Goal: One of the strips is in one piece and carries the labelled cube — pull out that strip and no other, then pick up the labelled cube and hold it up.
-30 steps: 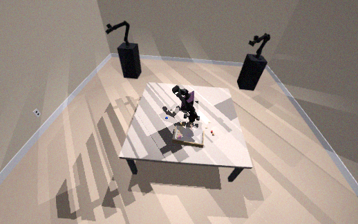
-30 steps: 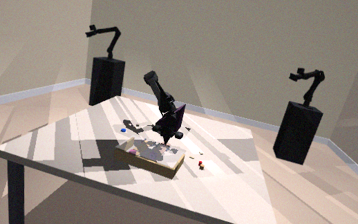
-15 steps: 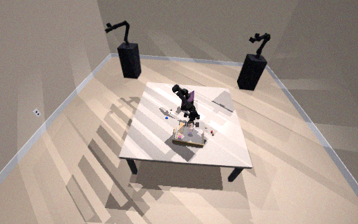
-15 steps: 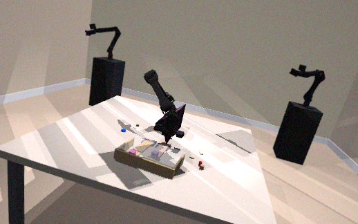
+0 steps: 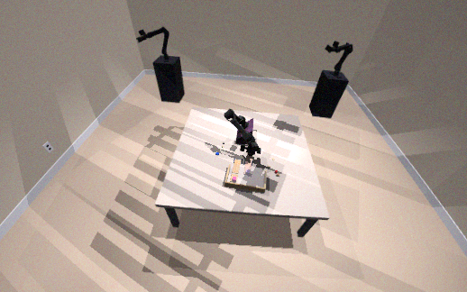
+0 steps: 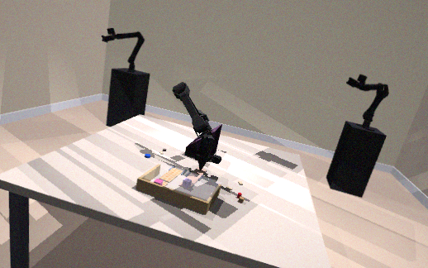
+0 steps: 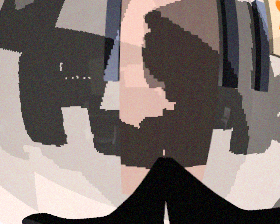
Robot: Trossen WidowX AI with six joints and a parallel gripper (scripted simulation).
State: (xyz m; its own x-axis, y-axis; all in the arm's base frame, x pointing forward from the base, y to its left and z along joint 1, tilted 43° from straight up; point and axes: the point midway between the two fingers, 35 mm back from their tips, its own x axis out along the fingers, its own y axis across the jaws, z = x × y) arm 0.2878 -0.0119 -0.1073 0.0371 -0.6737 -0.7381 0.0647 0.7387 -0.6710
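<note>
Right now the labelled cube is 210 mm ahead of my gripper tip, 20 mm above it and 10 mm to the right of it. Also, from my gripper tip: blue disc 300 mm to the right, 20 mm ahead; red piece 240 mm to the left, 160 mm ahead, 10 mm above.
</note>
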